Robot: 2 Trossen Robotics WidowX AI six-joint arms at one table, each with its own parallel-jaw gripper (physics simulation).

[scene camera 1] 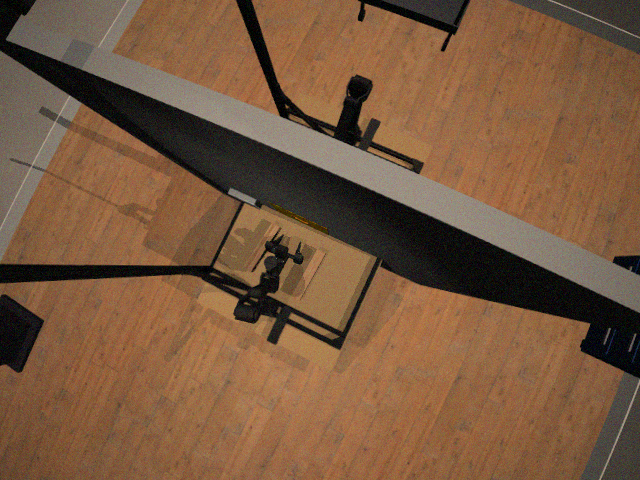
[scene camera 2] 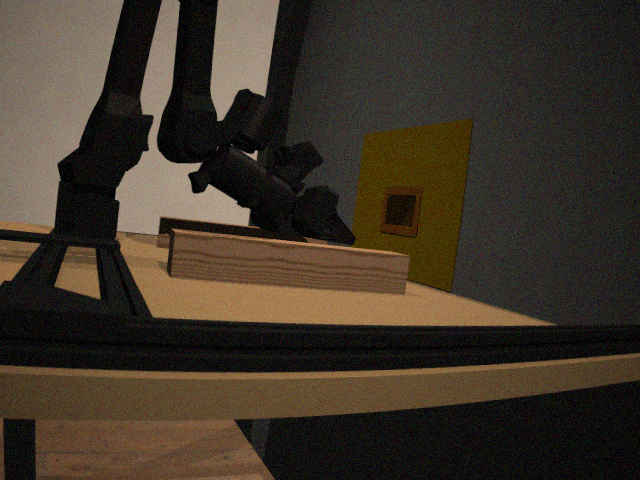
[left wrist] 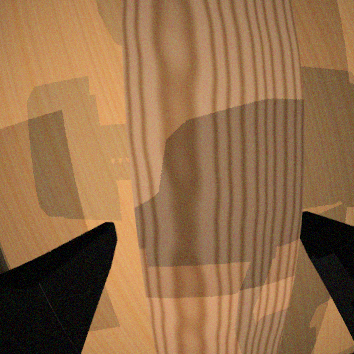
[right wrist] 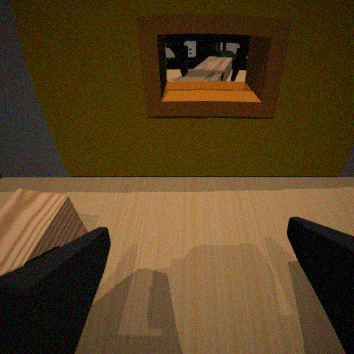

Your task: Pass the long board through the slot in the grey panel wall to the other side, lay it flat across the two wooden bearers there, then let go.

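Note:
The long board [left wrist: 180, 165] runs up the left wrist view between the fingertips of my left gripper [left wrist: 208, 227], which is open and not gripping it. Through the slot, whose wooden frame [scene camera 2: 398, 230] [right wrist: 215, 110] sits in a yellow panel [scene camera 2: 439, 155] [right wrist: 95, 135] on the grey wall [scene camera 2: 542, 155] [scene camera 1: 439, 201], the board [right wrist: 212, 66] shows with dark fingers on either side. My right gripper [scene camera 1: 290, 239] [scene camera 2: 329, 240] [right wrist: 199, 232] is open and empty, low before the slot. One bearer [scene camera 1: 312, 273] [scene camera 2: 289, 262] lies right of it in scene camera 1; the other bearer [scene camera 1: 265, 249] [right wrist: 35, 220] lies left.
The bearers lie on the wooden tabletop [scene camera 1: 346, 289] [scene camera 2: 336, 310]. A black frame rail [scene camera 2: 310, 345] runs along the table's near edge in scene camera 2. The wall hides most of the far table in scene camera 1; part of my left arm [scene camera 1: 351, 113] shows beyond it.

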